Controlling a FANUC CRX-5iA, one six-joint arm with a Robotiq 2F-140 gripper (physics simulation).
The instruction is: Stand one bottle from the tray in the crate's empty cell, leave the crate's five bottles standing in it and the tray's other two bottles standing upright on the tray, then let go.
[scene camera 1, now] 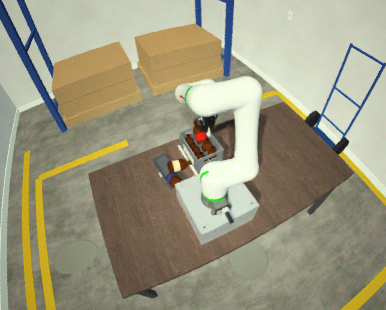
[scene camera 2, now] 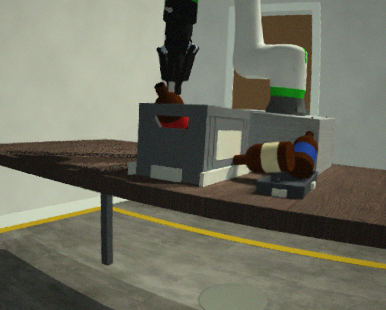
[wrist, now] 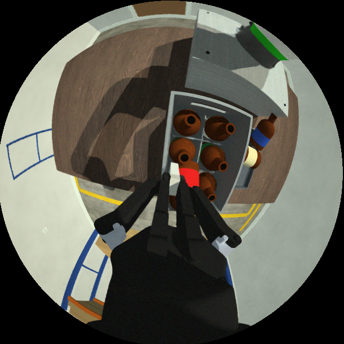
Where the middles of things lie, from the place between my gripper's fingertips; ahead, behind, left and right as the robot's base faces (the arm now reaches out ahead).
Right now my hand is 50 mm short of the red-label bottle (scene camera 2: 164, 96), 40 mm to the right of it and 10 mm above it. Also, from my hand: cream-label bottle (scene camera 2: 279, 156) (240 mm to the left, 110 mm below, 80 mm behind); then blue-label bottle (scene camera 2: 305, 147) (310 mm to the left, 200 mm behind, 100 mm below).
